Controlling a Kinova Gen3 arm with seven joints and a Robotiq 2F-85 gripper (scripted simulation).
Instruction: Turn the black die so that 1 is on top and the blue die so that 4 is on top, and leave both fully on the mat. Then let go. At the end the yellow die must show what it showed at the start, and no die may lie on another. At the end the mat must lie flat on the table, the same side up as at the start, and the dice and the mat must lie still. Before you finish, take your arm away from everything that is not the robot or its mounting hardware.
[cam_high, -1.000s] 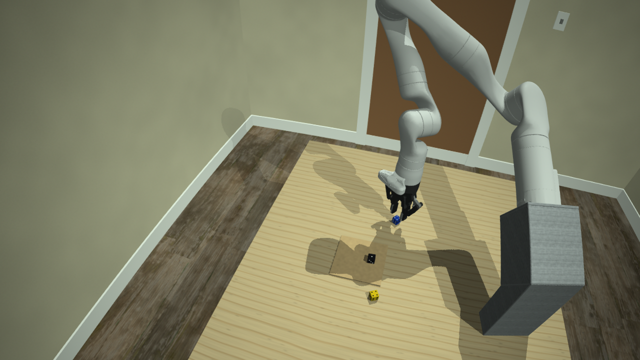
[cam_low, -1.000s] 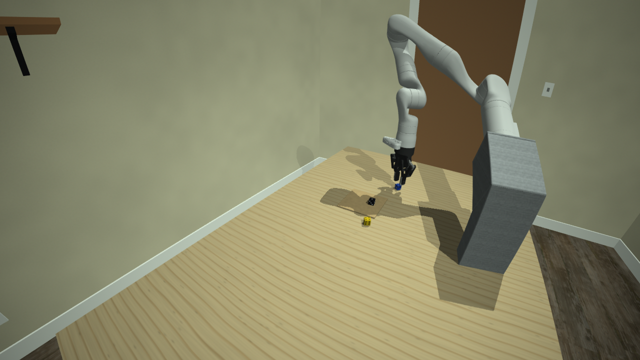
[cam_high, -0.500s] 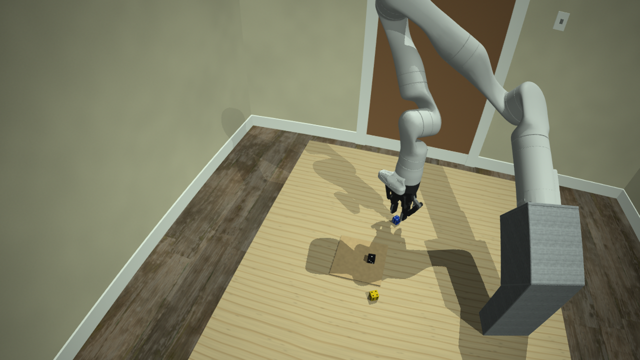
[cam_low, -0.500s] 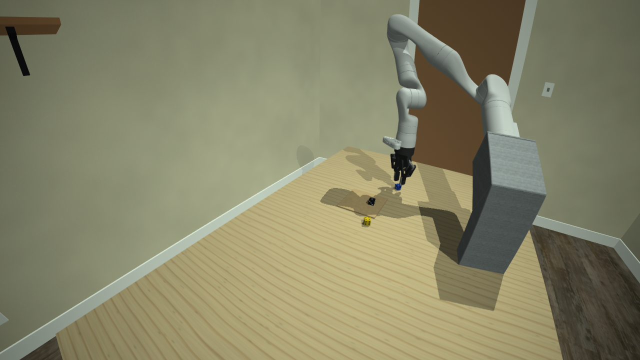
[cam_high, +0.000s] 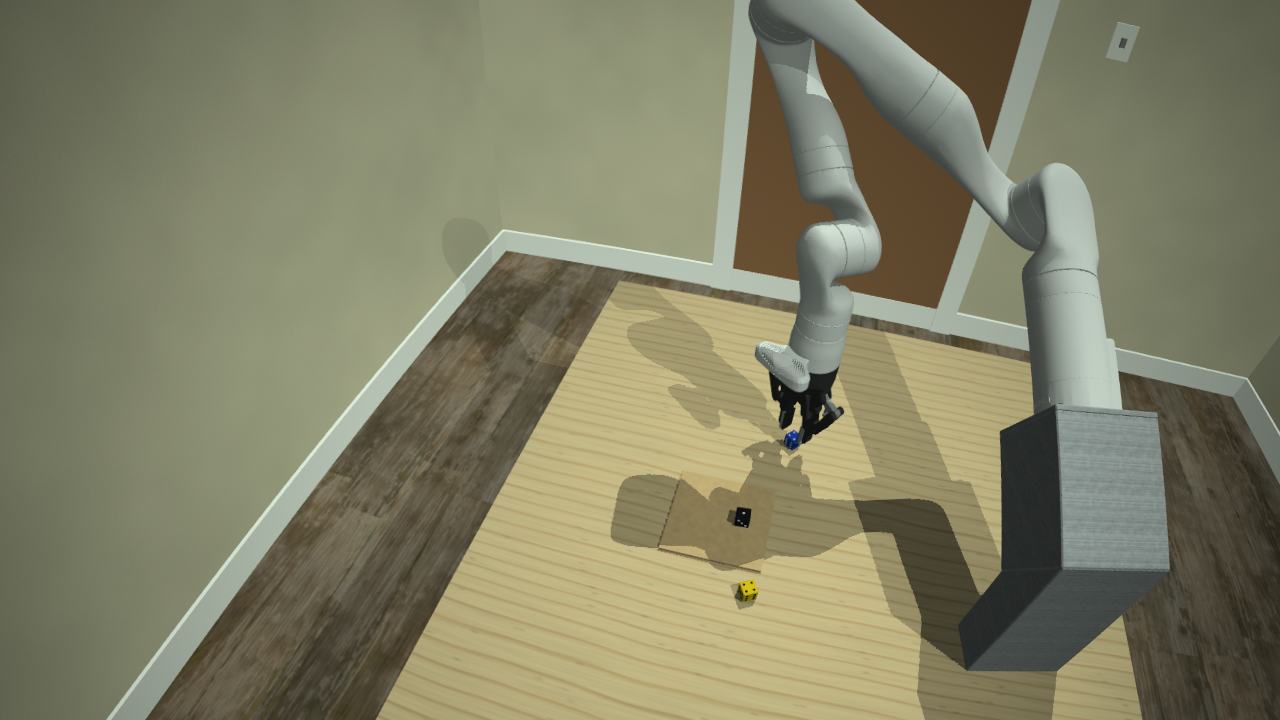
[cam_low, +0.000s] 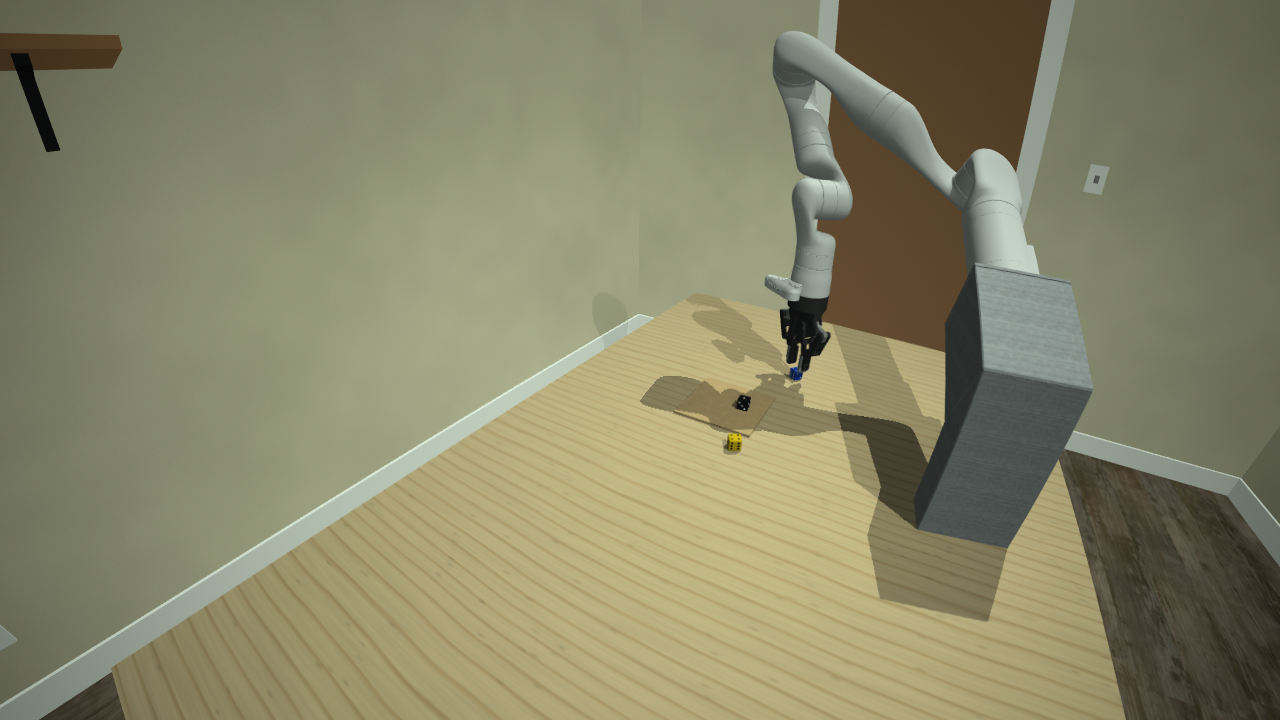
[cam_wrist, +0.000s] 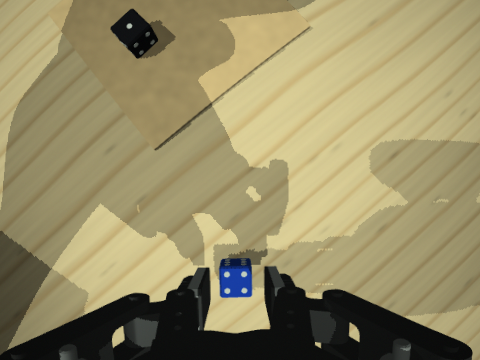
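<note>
Now: hand 3 cm above the blue die. Round my hand: yellow die 5 cm ahead, 27 cm to the left, 3 cm below; black die 7 cm ahead, 16 cm to the left, 3 cm below; tan mat 10 cm ahead, 16 cm to the left, 4 cm below.
</note>
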